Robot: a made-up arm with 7 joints.
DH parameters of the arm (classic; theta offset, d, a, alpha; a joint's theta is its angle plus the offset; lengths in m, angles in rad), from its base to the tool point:
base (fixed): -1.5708 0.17 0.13 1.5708
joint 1: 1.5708 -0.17 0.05 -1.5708
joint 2: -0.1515 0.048 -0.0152 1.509
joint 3: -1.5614 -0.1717 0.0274 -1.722
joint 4: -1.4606 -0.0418 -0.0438 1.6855
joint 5: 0 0.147 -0.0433 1.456
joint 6: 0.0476 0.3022 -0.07 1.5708
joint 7: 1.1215 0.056 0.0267 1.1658
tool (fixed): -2.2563 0.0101 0 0
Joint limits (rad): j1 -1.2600..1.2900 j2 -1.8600..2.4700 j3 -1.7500..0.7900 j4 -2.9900..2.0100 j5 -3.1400..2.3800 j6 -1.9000..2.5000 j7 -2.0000..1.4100
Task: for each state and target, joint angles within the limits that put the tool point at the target. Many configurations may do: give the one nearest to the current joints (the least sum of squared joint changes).
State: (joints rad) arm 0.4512 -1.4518 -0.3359 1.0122 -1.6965 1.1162 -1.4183
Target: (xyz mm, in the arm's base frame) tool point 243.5 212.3 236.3
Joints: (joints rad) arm 0.0641 -1.4375 0.0224 1.5584 -1.5022 1.1907 -1.4967
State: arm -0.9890 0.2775 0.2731 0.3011 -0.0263 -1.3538 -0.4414
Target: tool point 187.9 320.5 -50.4
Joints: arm -0.8325 0.8458 0.1985 0.0254 -0.3454 -1.4126 -0.2474
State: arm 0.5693 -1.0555 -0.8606 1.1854 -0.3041 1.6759 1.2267
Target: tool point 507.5 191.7 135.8
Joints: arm 0.4502 -1.1198 -0.4194 0.8577 -0.3573 1.5644 1.2351
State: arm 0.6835 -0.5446 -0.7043 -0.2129 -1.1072 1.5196 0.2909
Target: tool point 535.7 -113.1 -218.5
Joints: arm 0.7476 0.3711 -0.7549 -0.2686 -0.8454 1.6909 0.3514
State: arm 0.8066 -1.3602 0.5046 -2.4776 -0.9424 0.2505 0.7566
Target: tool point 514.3 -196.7 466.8
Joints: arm 0.8509 -1.3640 -0.1051 -1.9360 -0.5255 0.1552 0.7396
